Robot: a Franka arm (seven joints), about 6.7 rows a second.
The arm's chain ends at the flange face. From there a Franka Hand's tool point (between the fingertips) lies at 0.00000 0.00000 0.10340 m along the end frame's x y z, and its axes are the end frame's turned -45 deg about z.
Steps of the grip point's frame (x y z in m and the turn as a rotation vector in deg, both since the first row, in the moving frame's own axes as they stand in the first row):
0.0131, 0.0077, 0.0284, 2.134, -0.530, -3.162
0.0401, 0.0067, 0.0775, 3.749, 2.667, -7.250
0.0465, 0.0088, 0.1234, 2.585, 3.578, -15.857
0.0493, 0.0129, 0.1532, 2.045, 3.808, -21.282
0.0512, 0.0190, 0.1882, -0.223, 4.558, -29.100
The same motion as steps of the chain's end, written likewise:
0.0182, -0.0019, 0.0285, 1.134, -1.884, -3.162
0.0350, -0.0155, 0.0778, 4.537, -0.765, -7.250
0.0389, -0.0187, 0.1237, 4.358, 0.702, -15.857
0.0432, -0.0180, 0.1535, 4.139, 1.247, -21.282
0.0452, -0.0160, 0.1885, 3.065, 3.381, -29.100

